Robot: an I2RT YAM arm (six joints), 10 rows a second.
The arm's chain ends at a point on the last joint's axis. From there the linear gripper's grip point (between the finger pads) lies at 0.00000 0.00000 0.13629 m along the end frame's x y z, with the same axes.
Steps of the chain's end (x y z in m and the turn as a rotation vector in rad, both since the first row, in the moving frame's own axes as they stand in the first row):
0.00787 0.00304 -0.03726 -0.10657 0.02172 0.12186
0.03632 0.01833 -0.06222 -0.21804 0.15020 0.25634
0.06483 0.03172 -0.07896 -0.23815 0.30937 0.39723
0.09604 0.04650 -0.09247 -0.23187 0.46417 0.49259
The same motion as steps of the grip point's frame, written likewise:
0.00993 0.01768 -0.03806 -0.10657 0.02172 0.12186
0.05256 0.04997 -0.06694 -0.21804 0.15020 0.25634
0.09857 0.07069 -0.08908 -0.23815 0.30937 0.39723
0.14658 0.09040 -0.11005 -0.23187 0.46417 0.49259

